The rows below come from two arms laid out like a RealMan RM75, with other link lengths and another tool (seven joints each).
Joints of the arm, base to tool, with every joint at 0 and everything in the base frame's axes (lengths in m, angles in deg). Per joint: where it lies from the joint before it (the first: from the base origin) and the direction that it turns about. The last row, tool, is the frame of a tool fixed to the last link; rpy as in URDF.
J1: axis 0 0 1 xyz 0 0 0.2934
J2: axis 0 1 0 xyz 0 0 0
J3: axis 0 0 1 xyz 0 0 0.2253
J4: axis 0 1 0 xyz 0 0 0
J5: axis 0 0 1 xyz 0 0 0.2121
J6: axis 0 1 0 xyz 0 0 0
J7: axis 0 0 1 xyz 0 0 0.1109
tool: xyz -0.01 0.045 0.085 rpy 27.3 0 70
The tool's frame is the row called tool.
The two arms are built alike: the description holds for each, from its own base.
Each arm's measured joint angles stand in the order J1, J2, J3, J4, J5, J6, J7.
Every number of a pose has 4 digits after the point. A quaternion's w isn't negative.
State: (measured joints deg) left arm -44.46 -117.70 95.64 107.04 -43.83 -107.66 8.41; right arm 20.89 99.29 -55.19 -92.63 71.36 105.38 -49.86
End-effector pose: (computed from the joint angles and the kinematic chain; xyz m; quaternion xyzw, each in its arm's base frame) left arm -0.0200 0.2220 0.0101 -0.8743 0.4285 0.1009 0.2044; right arm 0.1357 0.2819 0.1810 -0.6037 0.7406 -0.0575 0.2894
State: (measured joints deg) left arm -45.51 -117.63 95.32 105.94 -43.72 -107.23 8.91; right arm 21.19 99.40 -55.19 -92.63 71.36 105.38 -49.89
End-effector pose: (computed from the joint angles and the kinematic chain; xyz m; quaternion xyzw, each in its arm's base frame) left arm -0.0179 0.2257 0.0094 -0.8722 0.4325 0.1006 0.2052; right arm 0.1340 0.2825 0.1806 -0.6060 0.7391 -0.0565 0.2888
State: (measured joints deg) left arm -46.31 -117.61 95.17 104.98 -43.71 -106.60 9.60; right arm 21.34 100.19 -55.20 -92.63 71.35 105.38 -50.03
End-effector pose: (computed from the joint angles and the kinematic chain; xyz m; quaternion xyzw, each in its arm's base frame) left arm -0.0158 0.2286 0.0082 -0.8697 0.4378 0.0981 0.2056; right arm 0.1319 0.2822 0.1774 -0.6088 0.7391 -0.0541 0.2830
